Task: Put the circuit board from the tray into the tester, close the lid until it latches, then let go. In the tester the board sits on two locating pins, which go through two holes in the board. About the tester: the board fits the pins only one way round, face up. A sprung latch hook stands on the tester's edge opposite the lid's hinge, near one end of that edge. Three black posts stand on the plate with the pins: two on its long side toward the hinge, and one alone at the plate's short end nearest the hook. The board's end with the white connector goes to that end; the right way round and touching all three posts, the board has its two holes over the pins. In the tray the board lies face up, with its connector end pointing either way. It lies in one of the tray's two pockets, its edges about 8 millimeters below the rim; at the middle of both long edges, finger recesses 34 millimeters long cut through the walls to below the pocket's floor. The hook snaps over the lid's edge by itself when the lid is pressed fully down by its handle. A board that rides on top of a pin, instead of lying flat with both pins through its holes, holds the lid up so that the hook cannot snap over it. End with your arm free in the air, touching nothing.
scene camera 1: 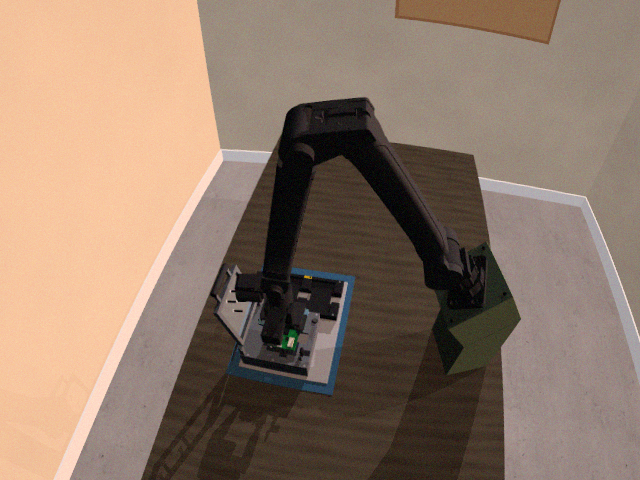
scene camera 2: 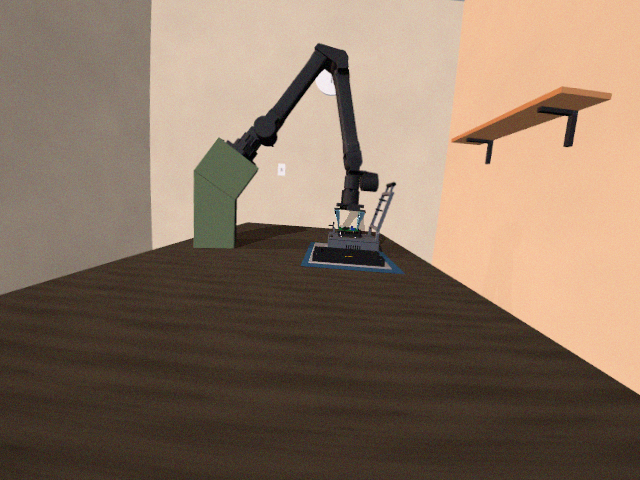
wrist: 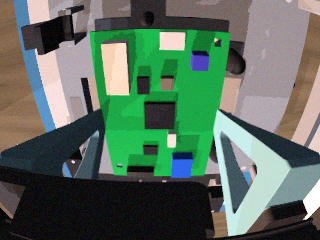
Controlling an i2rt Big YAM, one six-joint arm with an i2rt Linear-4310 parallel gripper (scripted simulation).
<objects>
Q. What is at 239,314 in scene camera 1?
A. A tester lid.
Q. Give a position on a black latch hook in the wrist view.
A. At 48,35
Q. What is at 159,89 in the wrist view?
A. A green circuit board.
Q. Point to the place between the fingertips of the gripper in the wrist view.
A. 159,117
</objects>
